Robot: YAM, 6 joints.
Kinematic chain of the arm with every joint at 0, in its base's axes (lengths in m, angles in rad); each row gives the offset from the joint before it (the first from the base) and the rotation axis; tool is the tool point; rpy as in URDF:
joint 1: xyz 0 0 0.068 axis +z
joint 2: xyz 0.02 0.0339 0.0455 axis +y
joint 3: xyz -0.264 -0.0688 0 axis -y
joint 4: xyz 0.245 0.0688 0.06 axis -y
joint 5: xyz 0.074 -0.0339 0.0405 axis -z
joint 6: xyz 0.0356 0 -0.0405 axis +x
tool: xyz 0 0 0 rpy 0 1.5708 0
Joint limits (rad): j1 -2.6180..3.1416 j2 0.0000..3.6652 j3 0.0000..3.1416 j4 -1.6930..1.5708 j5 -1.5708..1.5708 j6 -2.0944..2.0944
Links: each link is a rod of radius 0.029 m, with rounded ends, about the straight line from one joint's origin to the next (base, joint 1, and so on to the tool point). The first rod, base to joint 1, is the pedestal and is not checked.
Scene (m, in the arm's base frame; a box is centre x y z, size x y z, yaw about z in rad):
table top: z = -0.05
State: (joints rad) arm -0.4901 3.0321 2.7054 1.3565 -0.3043 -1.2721
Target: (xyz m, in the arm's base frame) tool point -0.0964 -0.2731 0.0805
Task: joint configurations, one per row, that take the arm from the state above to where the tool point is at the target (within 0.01 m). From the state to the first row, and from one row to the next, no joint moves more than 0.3 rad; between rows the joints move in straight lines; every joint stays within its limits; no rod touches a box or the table.
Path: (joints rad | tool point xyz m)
1: -0.6708 2.9138 2.4172 1.3833 -0.2922 -1.2721 | 0.4681 -0.3584 0.1929
2: -0.8514 2.7955 2.1289 1.4101 -0.2801 -1.2721 | 0.3880 -0.4280 0.1720
3: -1.0321 2.6771 1.8407 1.4369 -0.2679 -1.2721 | 0.2924 -0.4708 0.1513
4: -1.2128 2.5588 1.5525 1.4636 -0.2558 -1.2721 | 0.1905 -0.4834 0.1318
5: -1.3934 2.4405 1.2642 1.4904 -0.2437 -1.2721 | 0.0922 -0.4656 0.1142
6: -1.5741 2.3222 0.9760 1.5172 -0.2316 -1.2721 | 0.0068 -0.4204 0.0994
7: -1.7548 2.2039 0.6878 1.5440 -0.2194 -1.2721 | -0.0579 -0.3536 0.0880
8: -1.9354 2.0856 0.3995 1.5708 -0.2073 -1.2721 | -0.0964 -0.2731 0.0805

